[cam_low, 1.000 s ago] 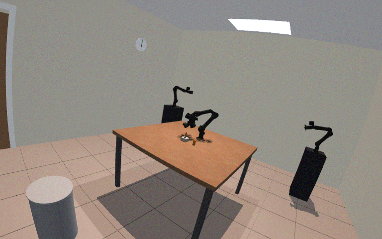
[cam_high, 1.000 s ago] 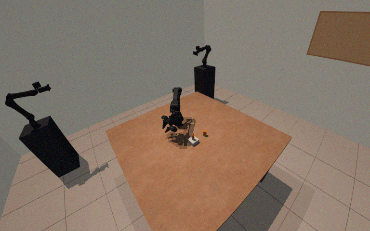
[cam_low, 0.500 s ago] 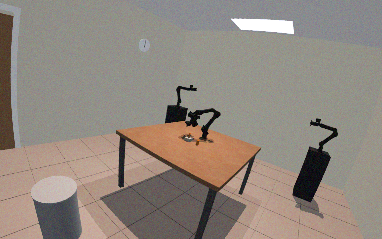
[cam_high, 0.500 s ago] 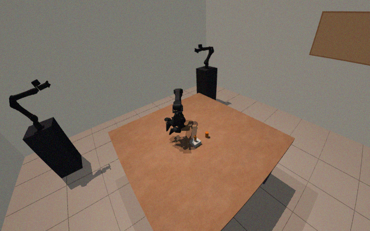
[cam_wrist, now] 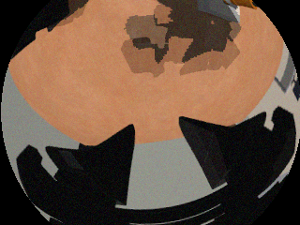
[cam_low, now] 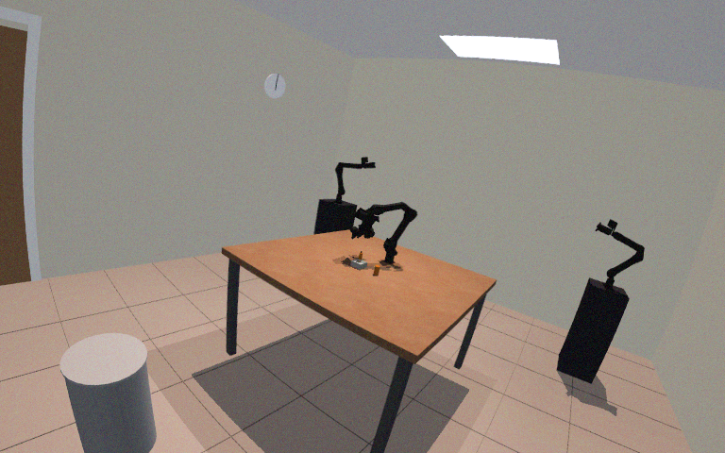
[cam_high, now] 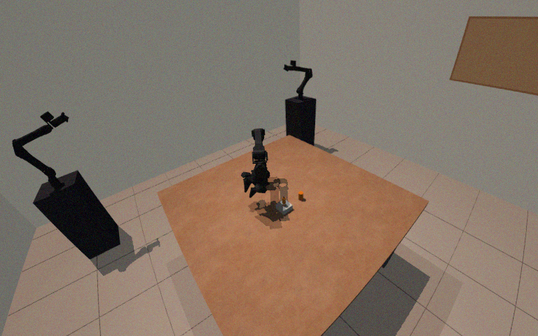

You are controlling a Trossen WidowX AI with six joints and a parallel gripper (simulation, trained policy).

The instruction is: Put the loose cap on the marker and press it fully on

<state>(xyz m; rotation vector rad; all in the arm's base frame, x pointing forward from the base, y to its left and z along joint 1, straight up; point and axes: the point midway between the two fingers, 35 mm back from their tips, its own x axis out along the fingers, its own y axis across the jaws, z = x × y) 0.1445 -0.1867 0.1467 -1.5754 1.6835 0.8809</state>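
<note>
Now: the orange marker 130 mm ahead of my gripper tip, 160 mm to the left of it and 40 mm below it. Also, from my gripper tip: orange cap (140 mm ahead, 290 mm to the left, 90 mm below); then white holder block (130 mm ahead, 160 mm to the left, 100 mm below).
</note>
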